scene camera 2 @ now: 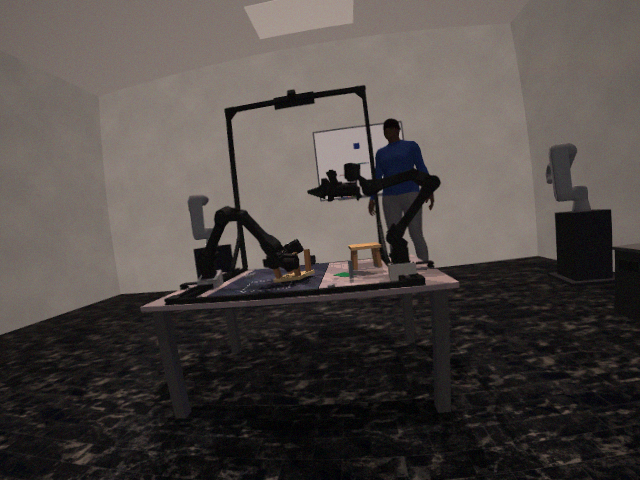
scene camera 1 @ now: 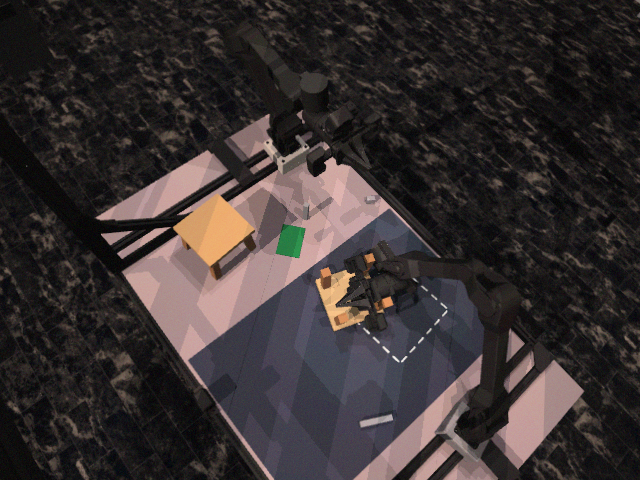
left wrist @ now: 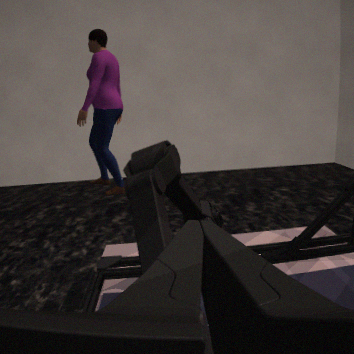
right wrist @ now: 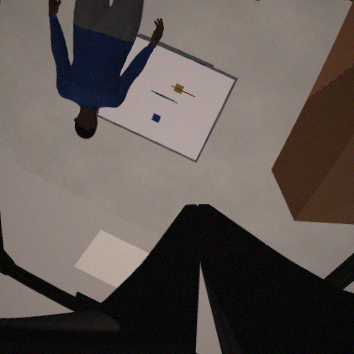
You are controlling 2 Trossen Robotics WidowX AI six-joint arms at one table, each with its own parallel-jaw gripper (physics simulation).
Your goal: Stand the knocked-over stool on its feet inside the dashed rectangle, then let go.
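Frame: origin at the left arm's base, x ahead, y left, z up, level; metres.
Seen in the pictures: left gripper, fingertip midpoint: (scene camera 2: 307, 192) (scene camera 1: 370, 170) (left wrist: 197, 231); right gripper, fingertip midpoint: (scene camera 2: 290, 246) (scene camera 1: 336, 306) (right wrist: 196, 215); left arm's base, origin of the base link: (scene camera 2: 401, 262) (scene camera 1: 286, 144); right arm's base, origin of the base link: (scene camera 2: 209, 275) (scene camera 1: 470, 430).
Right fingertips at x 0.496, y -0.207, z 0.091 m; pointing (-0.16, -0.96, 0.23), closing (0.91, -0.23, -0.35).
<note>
Pixels of each thing's top centre, then the offset from my right fingertips to it. "*": a spot on its surface instead. Level surfaces: height alone.
- dark mat, its level: dz -0.145 m
- white dashed rectangle, surface spot: (scene camera 1: 423, 338) * dx +0.179, dy +0.171, dz -0.144 m
- leg, middle of its top: (right wrist: 288, 205) (scene camera 1: 343, 313) dx +0.020, dy +0.009, dz -0.025 m
- second orange stool, middle of its top: (scene camera 1: 213, 228) (scene camera 2: 363, 244) dx -0.352, dy -0.121, dz -0.036 m
- green patch, surface spot: (scene camera 1: 290, 241) * dx -0.251, dy +0.049, dz -0.147 m
- small grey post, middle of its top: (scene camera 1: 306, 204) (scene camera 2: 349, 260) dx -0.288, dy +0.128, dz -0.072 m
- grey block, middle of its top: (scene camera 1: 370, 198) dx -0.223, dy +0.318, dz -0.128 m
- grey bar, middle of its top: (scene camera 1: 376, 420) dx +0.261, dy -0.061, dz -0.131 m
The stool (scene camera 1: 332, 295) (scene camera 2: 296, 274) lies upside down on its pale seat on the dark mat (scene camera 1: 280, 381), with its brown legs pointing up. It sits at the left corner of the white dashed rectangle (scene camera 1: 424, 336), mostly outside it. My right gripper (scene camera 1: 341, 302) (right wrist: 196, 215) is shut on nothing and reaches low among the legs, just over the underside of the seat. One leg (right wrist: 323, 151) shows at the right of the right wrist view. My left gripper (scene camera 1: 358, 159) (scene camera 2: 313, 191) (left wrist: 197, 231) is shut and empty, high above the table's far end.
A second orange stool (scene camera 1: 214, 229) (scene camera 2: 365, 247) stands upright at the left. Near it are a green patch (scene camera 1: 290, 241), a small grey post (scene camera 1: 306, 210) and a grey block (scene camera 1: 370, 198). A grey bar (scene camera 1: 376, 420) lies at the front. People (scene camera 2: 399, 162) (left wrist: 103, 88) stand beyond the table.
</note>
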